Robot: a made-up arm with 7 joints. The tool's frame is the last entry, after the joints.
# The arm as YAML. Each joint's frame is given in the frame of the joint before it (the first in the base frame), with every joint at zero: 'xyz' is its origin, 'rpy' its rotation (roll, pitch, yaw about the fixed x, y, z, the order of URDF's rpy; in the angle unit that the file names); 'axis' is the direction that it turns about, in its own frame. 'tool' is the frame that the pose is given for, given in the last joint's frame.
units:
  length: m
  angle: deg
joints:
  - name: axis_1
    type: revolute
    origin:
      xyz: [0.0, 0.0, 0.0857]
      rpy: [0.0, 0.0, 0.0]
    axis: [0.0, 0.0, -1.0]
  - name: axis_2
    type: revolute
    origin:
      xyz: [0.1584, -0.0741, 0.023]
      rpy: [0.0, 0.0, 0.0]
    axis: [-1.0, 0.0, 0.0]
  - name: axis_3
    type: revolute
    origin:
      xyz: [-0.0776, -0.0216, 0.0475]
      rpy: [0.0, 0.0, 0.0]
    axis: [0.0, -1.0, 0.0]
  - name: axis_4
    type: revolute
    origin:
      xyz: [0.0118, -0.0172, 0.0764]
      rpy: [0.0, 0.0, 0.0]
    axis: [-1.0, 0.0, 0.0]
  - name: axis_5
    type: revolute
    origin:
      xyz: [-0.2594, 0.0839, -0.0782]
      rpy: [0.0, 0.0, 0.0]
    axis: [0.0, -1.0, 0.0]
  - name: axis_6
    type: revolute
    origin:
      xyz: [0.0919, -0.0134, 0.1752]
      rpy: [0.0, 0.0, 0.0]
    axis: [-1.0, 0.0, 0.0]
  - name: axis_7
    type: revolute
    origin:
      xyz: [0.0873, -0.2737, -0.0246]
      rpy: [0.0, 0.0, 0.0]
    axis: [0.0, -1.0, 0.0]
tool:
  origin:
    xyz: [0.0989, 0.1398, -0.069]
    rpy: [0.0, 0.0, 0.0]
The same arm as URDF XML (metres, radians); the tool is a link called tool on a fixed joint. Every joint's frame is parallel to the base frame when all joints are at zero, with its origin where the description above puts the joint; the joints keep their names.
<robot name="arm">
  <joint name="tool_fixed" type="fixed">
    <parent link="link7"/>
    <child link="tool"/>
    <origin xyz="0.0989 0.1398 -0.069" rpy="0 0 0"/>
  </joint>
  <joint name="axis_7" type="continuous">
    <parent link="link6"/>
    <child link="link7"/>
    <origin xyz="0.0873 -0.2737 -0.0246" rpy="0 0 0"/>
    <axis xyz="0 -1 0"/>
  </joint>
  <joint name="axis_6" type="continuous">
    <parent link="link5"/>
    <child link="link6"/>
    <origin xyz="0.0919 -0.0134 0.1752" rpy="0 0 0"/>
    <axis xyz="-1 0 0"/>
  </joint>
  <joint name="axis_5" type="continuous">
    <parent link="link4"/>
    <child link="link5"/>
    <origin xyz="-0.2594 0.0839 -0.0782" rpy="0 0 0"/>
    <axis xyz="0 -1 0"/>
  </joint>
  <joint name="axis_4" type="continuous">
    <parent link="link3"/>
    <child link="link4"/>
    <origin xyz="0.0118 -0.0172 0.0764" rpy="0 0 0"/>
    <axis xyz="-1 0 0"/>
  </joint>
  <joint name="axis_3" type="continuous">
    <parent link="link2"/>
    <child link="link3"/>
    <origin xyz="-0.0776 -0.0216 0.0475" rpy="0 0 0"/>
    <axis xyz="0 -1 0"/>
  </joint>
  <joint name="axis_2" type="continuous">
    <parent link="link1"/>
    <child link="link2"/>
    <origin xyz="0.1584 -0.0741 0.023" rpy="0 0 0"/>
    <axis xyz="-1 0 0"/>
  </joint>
  <joint name="axis_1" type="continuous">
    <parent link="base"/>
    <child link="link1"/>
    <origin xyz="0 0 0.0857" rpy="0 0 0"/>
    <axis xyz="0 0 -1"/>
  </joint>
  <link name="base"/>
  <link name="link1"/>
  <link name="link2"/>
  <link name="link3"/>
  <link name="link4"/>
  <link name="link5"/>
  <link name="link6"/>
  <link name="link7"/>
  <link name="tool"/>
</robot>

